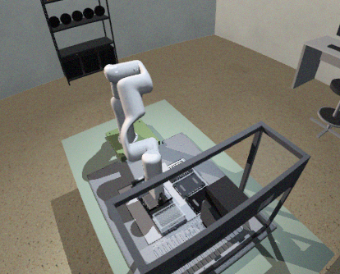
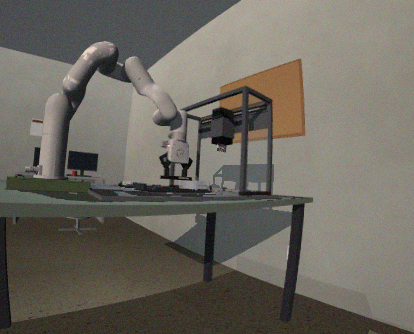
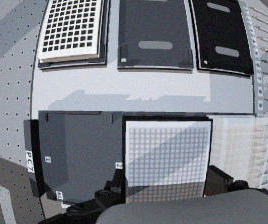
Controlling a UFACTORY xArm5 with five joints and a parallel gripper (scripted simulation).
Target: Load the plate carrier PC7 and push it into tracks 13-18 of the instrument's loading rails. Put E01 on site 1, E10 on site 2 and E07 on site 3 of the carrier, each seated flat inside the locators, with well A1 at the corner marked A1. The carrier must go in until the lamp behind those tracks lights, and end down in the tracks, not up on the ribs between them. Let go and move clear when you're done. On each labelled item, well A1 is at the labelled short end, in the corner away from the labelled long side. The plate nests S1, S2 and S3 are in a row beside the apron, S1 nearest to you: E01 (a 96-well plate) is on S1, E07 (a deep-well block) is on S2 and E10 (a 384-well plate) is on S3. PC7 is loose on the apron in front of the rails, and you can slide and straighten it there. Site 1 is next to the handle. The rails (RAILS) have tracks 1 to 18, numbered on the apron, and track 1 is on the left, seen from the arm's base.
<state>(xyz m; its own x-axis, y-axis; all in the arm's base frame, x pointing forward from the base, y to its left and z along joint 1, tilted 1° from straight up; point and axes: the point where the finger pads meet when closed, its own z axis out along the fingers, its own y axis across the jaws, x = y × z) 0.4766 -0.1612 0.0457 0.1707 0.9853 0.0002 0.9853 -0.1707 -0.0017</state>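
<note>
Now: hand 5 cm above the plate carrier PC7 and 1 cm past it. Also, from my hand: pale block: 10 cm ahead, 5 cm below, 2 cm to the right; deep-well block E07: 1 cm below; nest S2: 19 cm to the left, 6 cm below, 3 cm ahead.
</note>
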